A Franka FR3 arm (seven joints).
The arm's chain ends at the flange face. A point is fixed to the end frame.
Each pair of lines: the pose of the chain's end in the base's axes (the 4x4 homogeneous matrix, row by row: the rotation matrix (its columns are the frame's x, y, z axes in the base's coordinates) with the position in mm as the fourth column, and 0 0 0 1 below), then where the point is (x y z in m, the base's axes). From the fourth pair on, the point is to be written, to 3 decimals.
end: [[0.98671 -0.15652 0.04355 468.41], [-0.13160 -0.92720 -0.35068 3.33], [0.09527 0.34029 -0.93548 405.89], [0 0 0 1]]
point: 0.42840 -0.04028 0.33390
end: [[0.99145 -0.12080 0.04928 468.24], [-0.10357 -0.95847 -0.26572 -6.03], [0.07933 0.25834 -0.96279 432.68], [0 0 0 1]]
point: 0.42929 -0.04460 0.35730
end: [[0.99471 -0.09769 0.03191 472.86], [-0.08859 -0.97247 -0.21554 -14.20], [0.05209 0.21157 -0.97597 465.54], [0 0 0 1]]
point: 0.43289 -0.04963 0.38917
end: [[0.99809 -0.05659 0.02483 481.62], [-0.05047 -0.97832 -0.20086 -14.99], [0.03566 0.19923 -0.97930 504.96], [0 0 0 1]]
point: 0.442 -0.051 0.429
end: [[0.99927 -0.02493 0.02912 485.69], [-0.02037 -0.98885 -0.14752 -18.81], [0.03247 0.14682 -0.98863 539.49], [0 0 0 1]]
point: 0.447 -0.052 0.461
